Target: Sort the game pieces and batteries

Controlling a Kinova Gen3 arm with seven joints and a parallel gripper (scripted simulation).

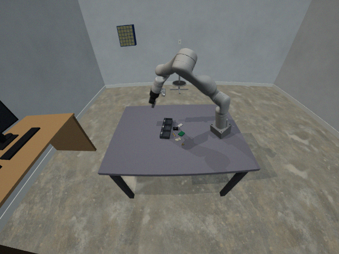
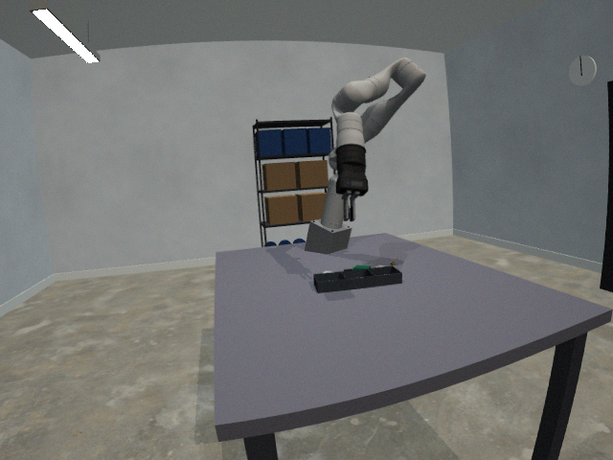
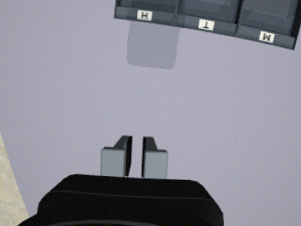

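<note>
Right now my hand is 21 cm above the dark divided bin, 12 cm past it and 4 cm to the right of it. The rest, counted from my hand: yellow bolt (22 cm below, 19 cm behind, 11 cm to the left); then black 9-volt battery (22 cm below, 21 cm behind, 4 cm to the left); then white domino (24 cm behind, 22 cm below, 2 cm to the right).
</note>
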